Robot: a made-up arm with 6 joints.
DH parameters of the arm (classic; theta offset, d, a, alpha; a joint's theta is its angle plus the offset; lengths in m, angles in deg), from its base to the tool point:
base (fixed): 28 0 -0.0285 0
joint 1: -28 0.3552 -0.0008 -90
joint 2: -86.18 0 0.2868 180
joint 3: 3.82 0.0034 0.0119 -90
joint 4: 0 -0.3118 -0.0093 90
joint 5: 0 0.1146 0.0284 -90
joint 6: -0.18 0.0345 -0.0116 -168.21
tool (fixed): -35.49 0.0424 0 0
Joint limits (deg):
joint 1: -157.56..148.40
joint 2: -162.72..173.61
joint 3: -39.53..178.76
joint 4: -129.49..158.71
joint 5: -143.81..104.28
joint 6: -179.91..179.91
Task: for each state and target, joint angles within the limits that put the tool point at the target. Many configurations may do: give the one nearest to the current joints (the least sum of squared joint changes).
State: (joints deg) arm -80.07 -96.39 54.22 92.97 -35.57 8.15
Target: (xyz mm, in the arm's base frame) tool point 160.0 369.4 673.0
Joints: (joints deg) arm -112.15 -93.77 0.19 106.27 -31.85 5.57
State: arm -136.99 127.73 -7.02 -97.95 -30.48 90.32
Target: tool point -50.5 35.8 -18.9
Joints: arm -130.98 118.27 -3.71 -70.33 -26.76 93.07
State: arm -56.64 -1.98 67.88 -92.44 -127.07 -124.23
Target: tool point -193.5 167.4 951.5
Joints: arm -41.16 -31.58 92.57 -86.71 -117.65 -125.58
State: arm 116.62 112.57 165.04 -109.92 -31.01 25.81
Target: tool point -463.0 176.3 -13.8
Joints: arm 148.40 140.32 129.32 -128.17 -34.88 30.63
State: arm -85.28 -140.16 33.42 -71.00 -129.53 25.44
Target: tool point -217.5 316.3 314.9
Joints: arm -63.51 -157.52 -0.54 -67.02 -132.07 26.72
